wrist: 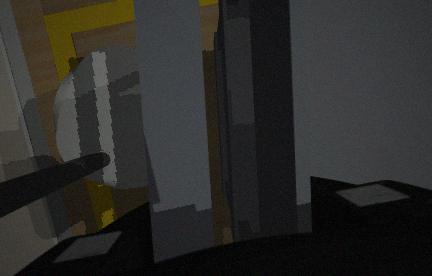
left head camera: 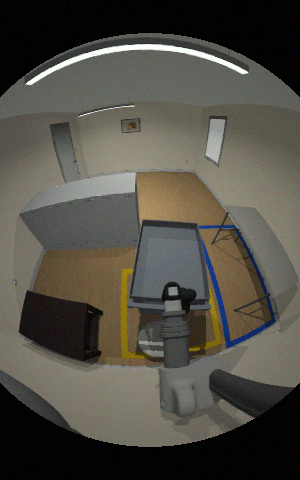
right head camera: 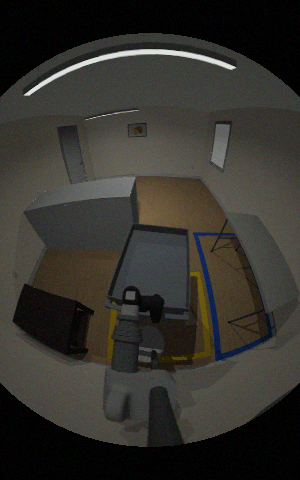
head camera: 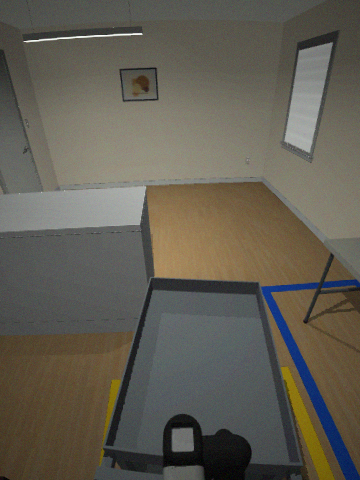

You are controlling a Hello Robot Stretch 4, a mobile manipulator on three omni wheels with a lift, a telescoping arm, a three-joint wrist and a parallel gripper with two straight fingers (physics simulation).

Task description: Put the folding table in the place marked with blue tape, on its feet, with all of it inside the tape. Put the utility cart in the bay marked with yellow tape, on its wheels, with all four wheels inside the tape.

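Seen in the pictures: gripper, between the fingertips: [wrist: 226, 204]; robot's base, origin of its link: [wrist: 139, 118] [left head camera: 157, 337] [right head camera: 143, 342].
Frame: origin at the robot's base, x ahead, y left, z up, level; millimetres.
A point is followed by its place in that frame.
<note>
The grey utility cart [head camera: 200, 350] {x 585, y -66, z 767 mm} [left head camera: 170, 255] {x 581, y -79, z 766 mm} [right head camera: 155, 260] {x 584, y -79, z 767 mm} stands upright in front of me, over the yellow-taped bay [head camera: 306, 427] {x 576, y -678, z -27 mm} [left head camera: 125, 310] {x 324, y 359, z -28 mm} [right head camera: 204, 310] {x 367, y -703, z -27 mm} [wrist: 95, 15] {x -88, y 372, z -27 mm}. Its wheels are hidden under it. In the wrist view, my gripper [wrist: 226, 204] {x 230, y -87, z 781 mm} is open, fingers wide apart, with the cart's near end bar [wrist: 175, 100] {x 216, y -24, z 836 mm} between them. In the head views the fingertips are hidden. The folding table [head camera: 350, 252] {x 1191, y -1002, z 710 mm} [left head camera: 265, 245] {x 659, y -1184, z 710 mm} [right head camera: 265, 255] {x 661, y -1204, z 710 mm} stands upright at the right. Its left feet are inside the blue tape [head camera: 316, 392] {x 758, y -818, z -27 mm} [left head camera: 216, 295] {x 426, y -791, z -29 mm} [right head camera: 208, 295] {x 563, y -783, z -29 mm}; I cannot tell for its right feet.
A large grey cabinet [head camera: 70, 275] {x 1249, y 678, z 548 mm} [left head camera: 85, 220] {x 1242, y 857, z 553 mm} [right head camera: 85, 220] {x 1243, y 825, z 574 mm} stands left of the cart's far end, close to it. A dark brown piece of furniture [left head camera: 55, 325] {x 7, y 953, z 423 mm} [right head camera: 47, 320] {x -5, y 920, z 423 mm} stands at the near left. Walls run behind the table and beyond the cabinet.
</note>
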